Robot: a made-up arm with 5 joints.
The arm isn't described. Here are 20 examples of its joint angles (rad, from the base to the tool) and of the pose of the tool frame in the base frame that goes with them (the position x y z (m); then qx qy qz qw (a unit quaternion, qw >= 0)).
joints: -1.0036 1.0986 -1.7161 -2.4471 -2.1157
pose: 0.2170 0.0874 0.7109 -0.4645 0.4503 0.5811 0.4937
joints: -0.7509 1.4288 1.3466 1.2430 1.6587
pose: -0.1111 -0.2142 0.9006 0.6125 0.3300 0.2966 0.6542
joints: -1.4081 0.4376 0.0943 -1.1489 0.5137
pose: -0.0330 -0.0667 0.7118 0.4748 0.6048 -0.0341 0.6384
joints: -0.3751 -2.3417 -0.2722 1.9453 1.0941
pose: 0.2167 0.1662 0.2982 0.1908 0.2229 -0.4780 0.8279
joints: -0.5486 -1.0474 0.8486 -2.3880 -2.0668
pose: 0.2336 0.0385 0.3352 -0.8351 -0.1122 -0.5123 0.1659
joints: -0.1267 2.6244 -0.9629 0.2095 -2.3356
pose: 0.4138 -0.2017 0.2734 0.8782 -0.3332 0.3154 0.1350
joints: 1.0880 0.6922 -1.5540 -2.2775 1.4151
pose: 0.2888 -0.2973 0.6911 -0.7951 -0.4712 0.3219 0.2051
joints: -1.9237 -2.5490 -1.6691 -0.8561 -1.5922
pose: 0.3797 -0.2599 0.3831 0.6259 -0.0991 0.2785 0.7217
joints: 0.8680 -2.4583 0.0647 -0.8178 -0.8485
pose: 0.2498 0.0989 0.4014 -0.0232 0.0035 0.9003 0.4346
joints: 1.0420 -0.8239 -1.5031 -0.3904 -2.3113
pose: -0.1161 -0.0413 0.7100 0.3862 0.0646 -0.8745 0.2862
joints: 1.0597 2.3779 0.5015 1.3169 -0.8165
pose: 0.4576 -0.1992 0.6870 0.8554 -0.4605 0.2324 0.0474
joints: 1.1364 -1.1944 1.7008 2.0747 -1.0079
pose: 0.1753 -0.1168 0.1990 -0.1132 0.8611 0.3427 0.3581
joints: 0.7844 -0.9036 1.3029 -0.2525 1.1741
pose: 0.3484 0.1744 0.3327 0.0265 -0.6960 -0.1081 0.7094
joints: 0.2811 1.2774 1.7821 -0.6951 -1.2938
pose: -0.0241 0.0679 0.5007 0.8027 0.5746 -0.1283 0.0947
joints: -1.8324 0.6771 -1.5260 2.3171 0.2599
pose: 0.0919 -0.2129 0.8423 -0.7657 0.5293 -0.3608 0.0580
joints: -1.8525 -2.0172 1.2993 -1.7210 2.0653
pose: -0.0432 -0.0472 0.6974 0.7064 -0.1190 -0.2664 0.6449
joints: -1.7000 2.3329 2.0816 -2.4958 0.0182
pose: 0.3038 -0.2539 0.6598 -0.7305 0.0051 0.2449 0.6374
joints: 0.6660 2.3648 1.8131 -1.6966 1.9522
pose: -0.0145 0.0959 0.6942 -0.5312 0.5994 0.0542 0.5964
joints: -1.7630 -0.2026 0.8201 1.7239 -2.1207
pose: 0.0253 -0.5532 0.4119 0.7727 0.0245 -0.2434 0.5857
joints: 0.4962 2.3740 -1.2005 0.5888 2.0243
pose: 0.4701 -0.4351 0.4978 0.2498 0.1066 0.9624 0.0101
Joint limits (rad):
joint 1: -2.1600..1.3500
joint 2: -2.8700..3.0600
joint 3: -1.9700..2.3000
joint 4: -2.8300..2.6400
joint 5: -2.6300..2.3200
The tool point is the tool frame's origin. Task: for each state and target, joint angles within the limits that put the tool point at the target. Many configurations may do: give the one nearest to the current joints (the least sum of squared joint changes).
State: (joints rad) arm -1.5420 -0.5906 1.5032 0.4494 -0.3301
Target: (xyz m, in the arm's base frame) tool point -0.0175 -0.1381 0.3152
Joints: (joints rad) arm -1.4899 -0.8516 1.7160 -0.0936 -0.5662
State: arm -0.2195 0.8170 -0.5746 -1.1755 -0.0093
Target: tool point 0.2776 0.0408 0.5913
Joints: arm -0.3113 1.2125 -0.4071 -1.4210 -0.0505
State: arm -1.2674 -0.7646 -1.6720 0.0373 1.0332
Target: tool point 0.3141 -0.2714 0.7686
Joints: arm -1.3409 -0.1528 -1.3500 -0.9622 0.6145
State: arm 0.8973 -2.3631 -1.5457 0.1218 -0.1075
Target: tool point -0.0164 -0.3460 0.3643
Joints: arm 1.1271 -2.7311 -1.9700 0.0113 0.6188
